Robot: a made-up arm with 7 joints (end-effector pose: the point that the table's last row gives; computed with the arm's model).
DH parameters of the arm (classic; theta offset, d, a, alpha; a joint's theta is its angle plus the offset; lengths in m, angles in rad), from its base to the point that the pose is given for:
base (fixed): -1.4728 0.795 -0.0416 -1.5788
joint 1: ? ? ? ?
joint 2: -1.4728 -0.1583 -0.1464 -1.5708
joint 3: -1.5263 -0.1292 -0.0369 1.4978
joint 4: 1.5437 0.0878 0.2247 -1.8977
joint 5: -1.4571 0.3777 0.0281 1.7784
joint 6: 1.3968 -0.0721 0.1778 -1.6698
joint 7: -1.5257 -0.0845 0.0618 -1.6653
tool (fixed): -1.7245 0.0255 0 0
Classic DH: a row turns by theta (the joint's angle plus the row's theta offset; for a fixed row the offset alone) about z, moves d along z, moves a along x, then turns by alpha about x.
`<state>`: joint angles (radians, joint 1 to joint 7).
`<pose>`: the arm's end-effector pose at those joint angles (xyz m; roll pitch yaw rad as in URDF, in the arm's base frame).
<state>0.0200 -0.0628 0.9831 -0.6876 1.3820 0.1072 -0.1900</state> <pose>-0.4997 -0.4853 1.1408 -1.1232 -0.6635 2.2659</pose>
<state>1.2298 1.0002 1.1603 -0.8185 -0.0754 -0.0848 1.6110</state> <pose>-0.8564 -0.2254 0.9707 2.7588 0.1261 -1.0945</pose>
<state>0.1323 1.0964 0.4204 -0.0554 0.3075 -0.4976 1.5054</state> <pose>-0.7131 0.2181 1.4642 1.5620 -0.5873 -0.7456</pose>
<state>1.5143 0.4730 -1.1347 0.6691 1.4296 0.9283 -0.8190</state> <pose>0.2726 -0.3209 0.8458 -0.2361 -0.7527 2.3988</pose>
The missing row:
joint 1: 0 -0.2351 -0.0038 -1.5628
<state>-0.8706 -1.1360 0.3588 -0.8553 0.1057 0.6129 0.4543</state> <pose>0.0700 0.1902 1.3343 0.8663 1.0450 1.5294</pose>
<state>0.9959 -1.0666 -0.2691 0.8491 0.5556 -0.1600 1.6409</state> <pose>-0.4282 -0.6380 1.4112 1.1806 -0.3433 1.5198</pose>
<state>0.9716 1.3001 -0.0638 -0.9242 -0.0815 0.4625 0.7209</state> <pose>-0.6842 -0.3691 0.9627 2.9442 1.1100 0.2641</pose>
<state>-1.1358 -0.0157 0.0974 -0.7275 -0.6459 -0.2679 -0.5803</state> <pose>-0.5109 0.3082 1.2580 -1.2430 -0.5725 -0.1321</pose>
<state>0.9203 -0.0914 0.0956 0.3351 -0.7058 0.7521 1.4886</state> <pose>-0.2929 -0.6339 1.3763 1.6738 1.1936 -0.4018</pose>
